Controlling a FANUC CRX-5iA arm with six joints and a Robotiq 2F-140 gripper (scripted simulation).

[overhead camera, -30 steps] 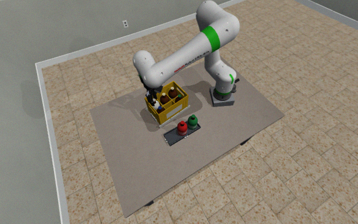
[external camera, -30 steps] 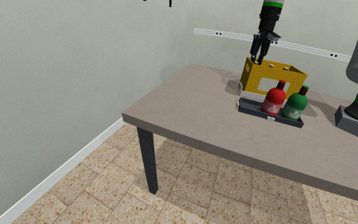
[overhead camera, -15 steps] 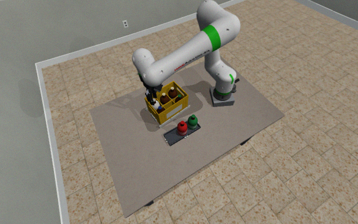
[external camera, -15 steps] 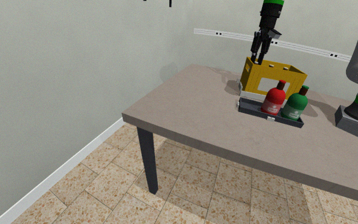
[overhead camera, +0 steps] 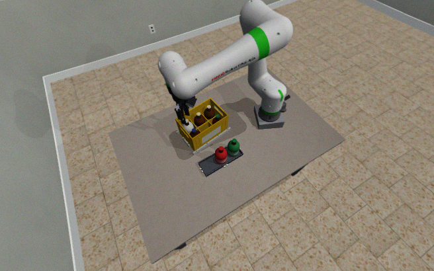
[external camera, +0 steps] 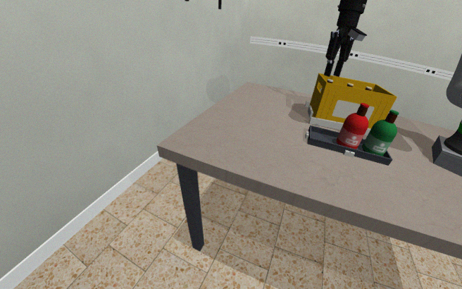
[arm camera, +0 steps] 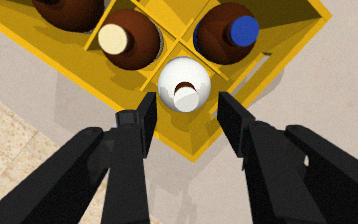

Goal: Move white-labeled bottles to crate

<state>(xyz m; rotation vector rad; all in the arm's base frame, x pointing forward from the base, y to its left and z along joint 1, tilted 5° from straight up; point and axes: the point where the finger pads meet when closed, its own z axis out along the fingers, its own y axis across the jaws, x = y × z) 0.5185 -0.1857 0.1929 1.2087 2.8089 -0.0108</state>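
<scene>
Right now my hand is 120 mm above the white bottle. From my hand the other things lie so: yellow crate 130 mm below, 90 mm behind, 40 mm to the left; then brown bottle 120 mm below, 90 mm behind; then red bottle 270 mm to the left, 130 mm below, 70 mm behind.
</scene>
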